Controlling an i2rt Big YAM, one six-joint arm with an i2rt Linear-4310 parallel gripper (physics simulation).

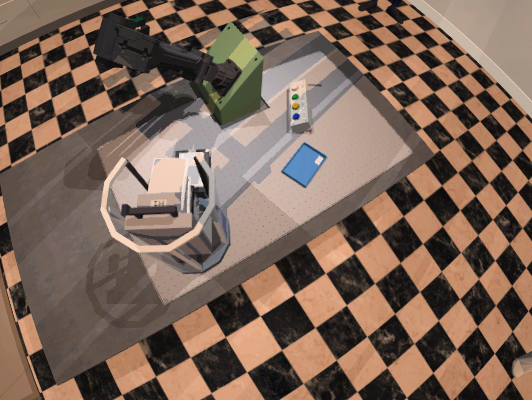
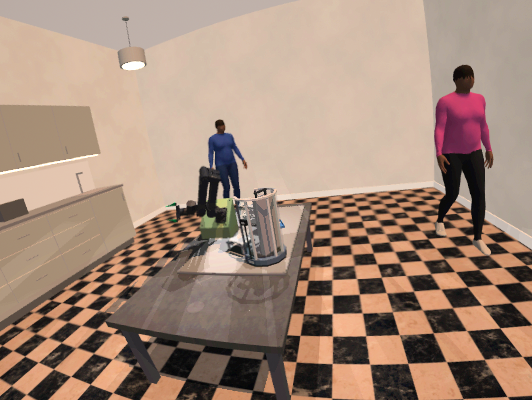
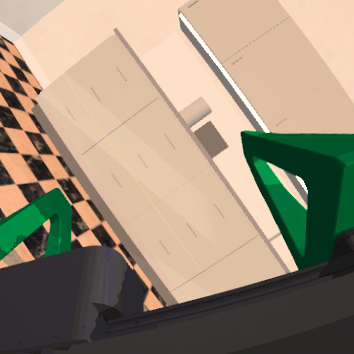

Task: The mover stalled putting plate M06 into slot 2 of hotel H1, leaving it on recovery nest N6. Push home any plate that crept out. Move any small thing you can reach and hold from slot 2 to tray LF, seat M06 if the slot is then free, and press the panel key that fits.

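My gripper is open and empty, its green fingers wide apart, off the table's side and facing the cabinets. A round cage-like stand, which looks like the hotel, stands on the perforated board, far from the gripper. Its slots, plates and any small thing inside cannot be made out. A pale block with a dark handle shows at its top. A dark-framed white fixture is partly hidden behind it. A blue tray with a small unreadable label lies flat. The key panel has white, green, yellow and blue keys.
The arm rises from a green angular base at the table's rear edge. The perforated board lies on the dark table. Kitchen cabinets stand behind the arm. Two people are away from the table.
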